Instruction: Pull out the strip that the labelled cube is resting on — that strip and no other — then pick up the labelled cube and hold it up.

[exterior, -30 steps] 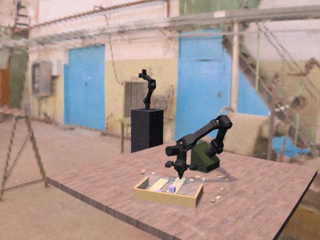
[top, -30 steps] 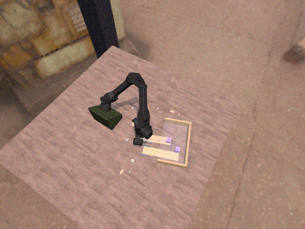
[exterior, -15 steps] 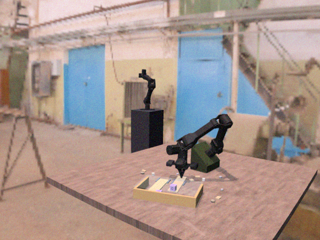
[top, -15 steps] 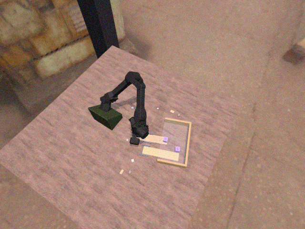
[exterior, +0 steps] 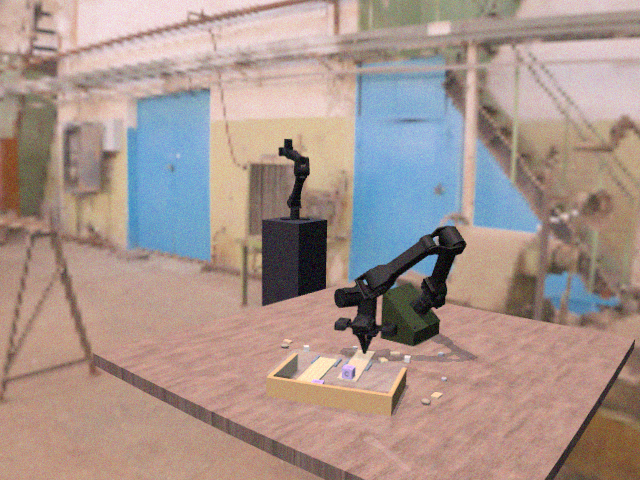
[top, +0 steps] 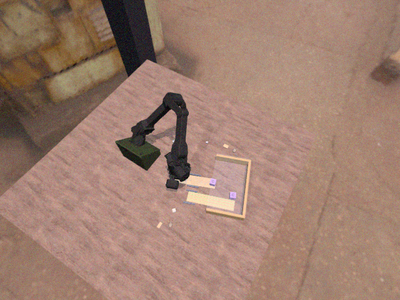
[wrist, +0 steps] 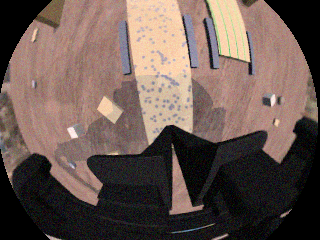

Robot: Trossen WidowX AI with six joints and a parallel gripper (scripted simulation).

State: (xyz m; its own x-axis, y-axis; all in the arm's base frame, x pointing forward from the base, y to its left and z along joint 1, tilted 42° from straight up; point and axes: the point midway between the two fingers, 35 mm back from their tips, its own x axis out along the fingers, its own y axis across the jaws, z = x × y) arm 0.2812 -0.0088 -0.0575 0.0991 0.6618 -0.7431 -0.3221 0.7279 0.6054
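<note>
Right now the dotted strip is 9 cm ahead of my gripper tip and 3 cm to the left of it.
</note>
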